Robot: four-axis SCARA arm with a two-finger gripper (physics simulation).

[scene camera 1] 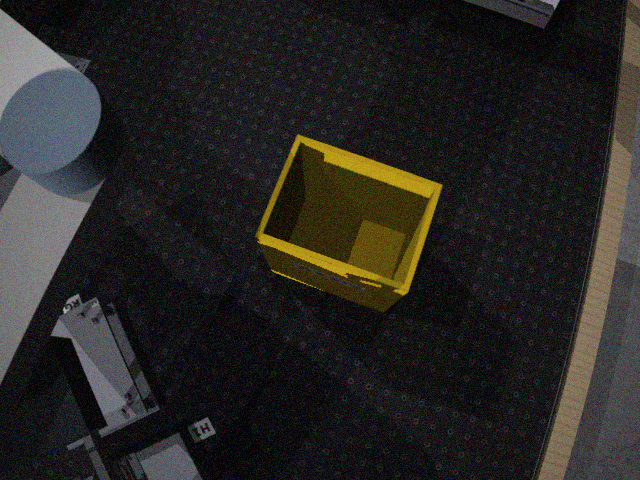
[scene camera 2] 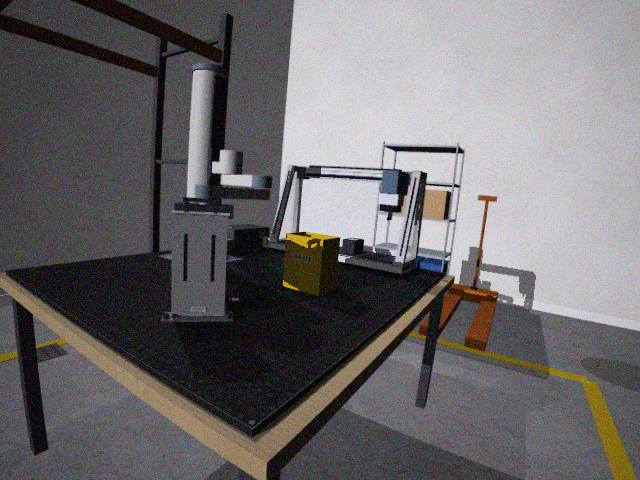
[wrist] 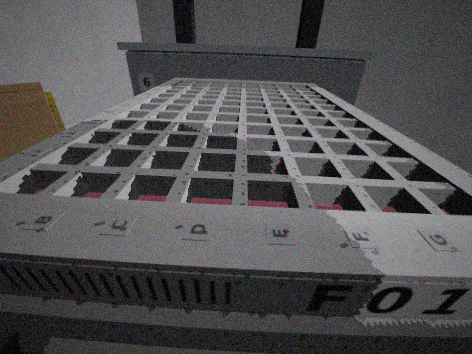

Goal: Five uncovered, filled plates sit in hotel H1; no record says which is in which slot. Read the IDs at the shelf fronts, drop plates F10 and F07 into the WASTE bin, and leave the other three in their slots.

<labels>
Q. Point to a grey RG stand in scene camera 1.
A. At 108, 374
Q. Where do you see a hotel H1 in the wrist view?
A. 340, 76
</labels>
